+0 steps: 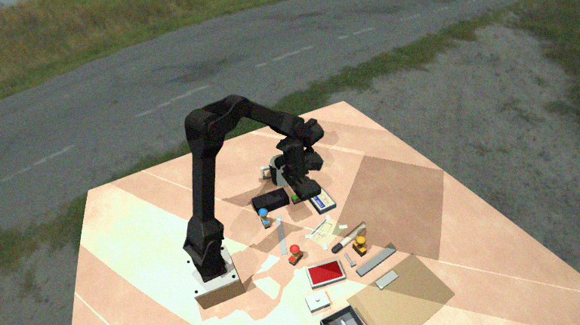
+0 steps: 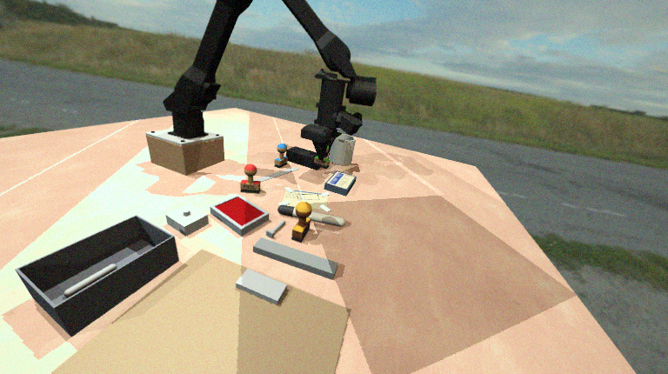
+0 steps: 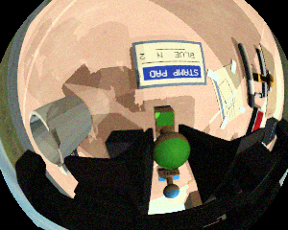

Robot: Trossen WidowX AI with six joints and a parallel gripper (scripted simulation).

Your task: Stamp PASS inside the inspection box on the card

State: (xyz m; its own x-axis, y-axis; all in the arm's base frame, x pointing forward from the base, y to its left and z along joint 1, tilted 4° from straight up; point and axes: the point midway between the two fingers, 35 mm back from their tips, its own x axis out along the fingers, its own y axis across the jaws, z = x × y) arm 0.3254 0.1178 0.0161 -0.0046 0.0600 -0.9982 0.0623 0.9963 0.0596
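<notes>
The red ink pad is 7 cm behind my gripper tip, 25 cm to the right of it and 5 cm below it. Round my gripper tip: green-knobbed stamp: right at my gripper tip; blue stamp pad: 7 cm ahead, 2 cm to the right, 4 cm below; black box: 7 cm behind, 6 cm to the left, 4 cm below.
</notes>
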